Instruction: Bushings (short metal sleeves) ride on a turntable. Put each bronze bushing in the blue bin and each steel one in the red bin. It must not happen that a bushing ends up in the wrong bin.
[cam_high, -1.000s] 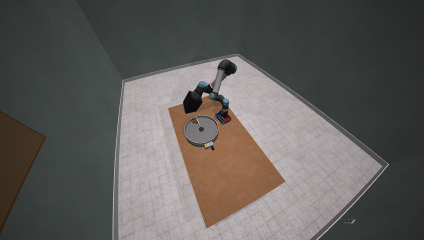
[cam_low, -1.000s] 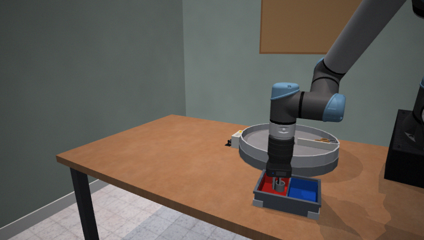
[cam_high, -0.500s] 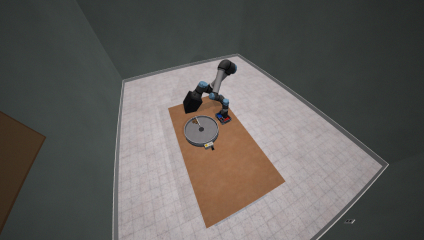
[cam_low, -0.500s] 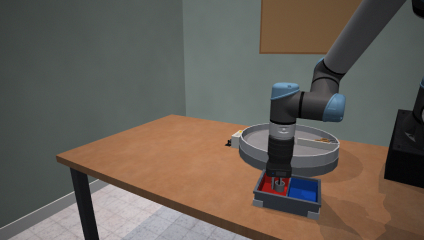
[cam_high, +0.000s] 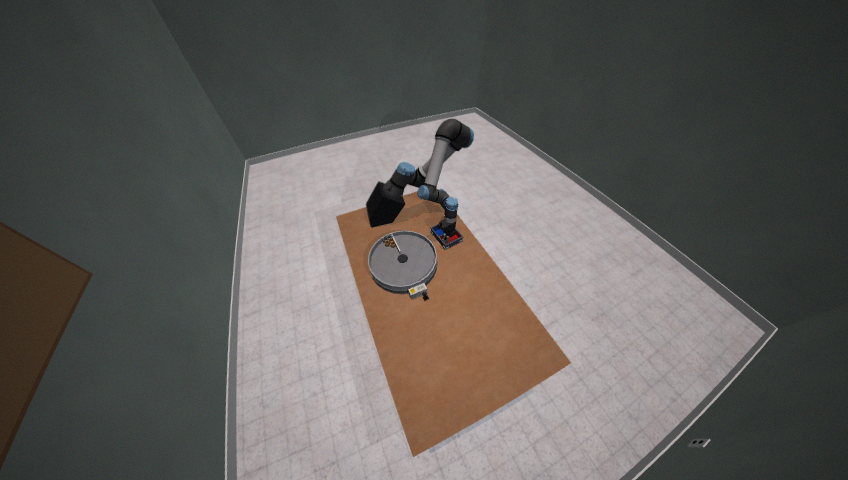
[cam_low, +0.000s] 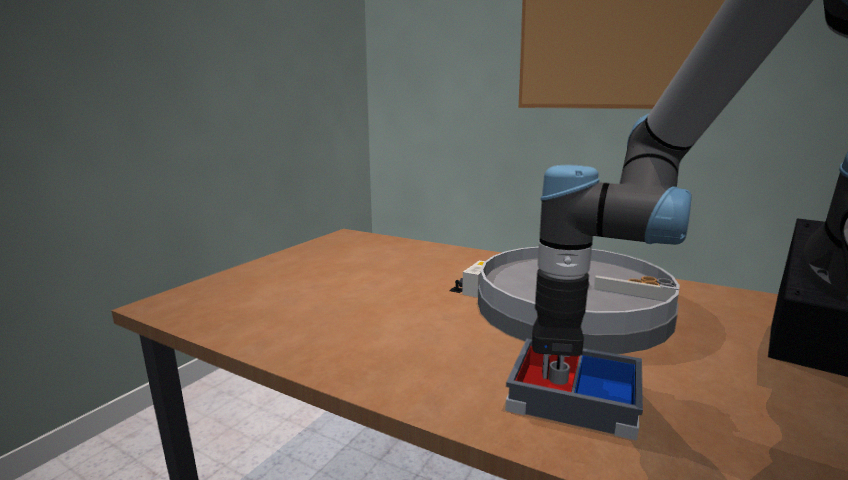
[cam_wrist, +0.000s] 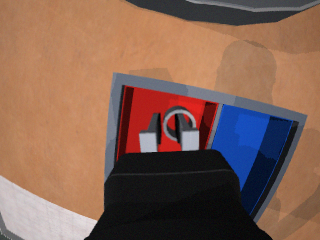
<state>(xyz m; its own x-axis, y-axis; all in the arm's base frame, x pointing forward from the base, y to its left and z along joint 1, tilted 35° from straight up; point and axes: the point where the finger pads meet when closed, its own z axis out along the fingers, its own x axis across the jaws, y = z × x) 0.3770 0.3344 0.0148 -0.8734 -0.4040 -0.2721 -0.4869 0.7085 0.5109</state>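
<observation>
Right now the bin is 50 mm behind my hand and 20 mm to the left of it. The rest, counted from my hand: grey turntable 90 mm ahead, 320 mm to the right, 20 mm above.
</observation>
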